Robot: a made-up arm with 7 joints.
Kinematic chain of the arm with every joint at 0, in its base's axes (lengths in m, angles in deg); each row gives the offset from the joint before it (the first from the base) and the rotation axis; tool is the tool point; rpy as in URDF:
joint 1: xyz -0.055 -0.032 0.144 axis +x
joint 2: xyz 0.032 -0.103 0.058 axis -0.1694 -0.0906 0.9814
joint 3: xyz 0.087 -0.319 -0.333 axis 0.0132 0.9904 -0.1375
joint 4: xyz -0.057 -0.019 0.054 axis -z
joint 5: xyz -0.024 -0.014 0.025 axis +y
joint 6: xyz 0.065 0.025 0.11 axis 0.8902 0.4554 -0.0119
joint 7: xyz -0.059 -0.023 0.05 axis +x
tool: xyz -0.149 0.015 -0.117 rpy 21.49 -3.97 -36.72
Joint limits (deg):
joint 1: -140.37..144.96
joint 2: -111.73..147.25
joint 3: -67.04..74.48
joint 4: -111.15..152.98
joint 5: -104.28..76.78
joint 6: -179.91..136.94
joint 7: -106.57..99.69
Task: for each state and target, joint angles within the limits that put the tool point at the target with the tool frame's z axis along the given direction. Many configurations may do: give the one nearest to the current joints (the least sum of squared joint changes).
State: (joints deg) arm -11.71 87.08 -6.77 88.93 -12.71 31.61 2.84
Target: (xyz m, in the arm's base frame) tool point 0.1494 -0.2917 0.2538 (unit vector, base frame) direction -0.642 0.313 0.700
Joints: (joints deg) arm -58.36 66.91 -14.70 76.44 -16.75 19.05 -9.20
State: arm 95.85 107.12 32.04 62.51 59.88 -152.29 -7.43
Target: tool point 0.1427 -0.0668 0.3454 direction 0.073 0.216 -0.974
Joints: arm 64.77 129.62 40.16 79.10 26.00 -152.02 -32.94
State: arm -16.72 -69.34 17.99 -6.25 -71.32 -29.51 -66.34
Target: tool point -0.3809 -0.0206 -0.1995 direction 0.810 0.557 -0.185
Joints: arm -26.58 -99.11 -2.68 7.74 -74.92 -8.72 -48.18
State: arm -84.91 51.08 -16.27 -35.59 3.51 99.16 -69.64
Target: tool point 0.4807 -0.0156 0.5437 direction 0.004 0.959 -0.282
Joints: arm -100.02 70.20 -14.60 -34.73 -11.27 86.74 -74.16
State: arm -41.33 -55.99 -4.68 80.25 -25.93 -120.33 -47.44
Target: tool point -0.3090 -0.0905 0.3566 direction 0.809 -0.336 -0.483
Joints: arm -80.92 -61.75 31.24 54.78 6.67 -93.86 -33.79
